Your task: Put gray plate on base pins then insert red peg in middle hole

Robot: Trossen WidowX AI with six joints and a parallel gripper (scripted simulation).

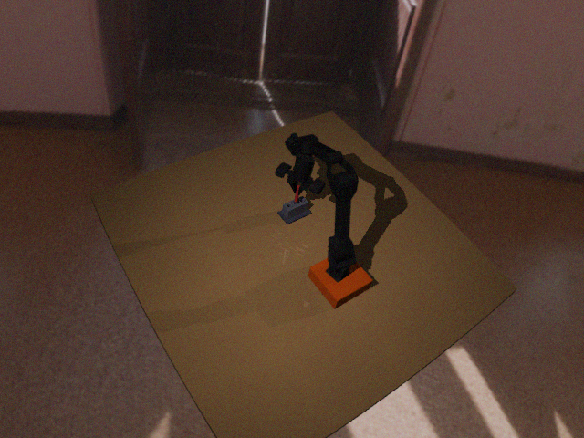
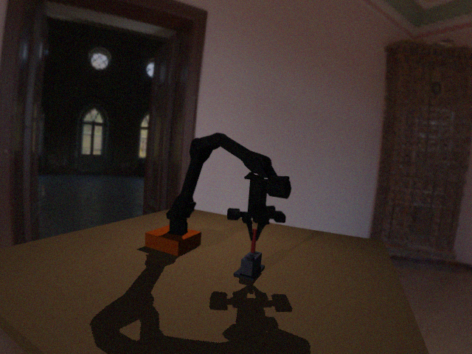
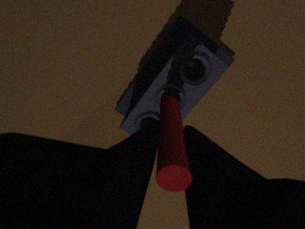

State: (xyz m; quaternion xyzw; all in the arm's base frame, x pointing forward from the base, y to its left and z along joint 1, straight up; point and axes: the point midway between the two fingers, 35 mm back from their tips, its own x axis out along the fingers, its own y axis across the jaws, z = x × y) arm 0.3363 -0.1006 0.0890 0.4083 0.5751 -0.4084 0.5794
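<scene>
The gray plate lies 70 mm below my gripper tip. Also, from my gripper tip: red peg: right at my gripper tip; then gray base: 100 mm below.
</scene>
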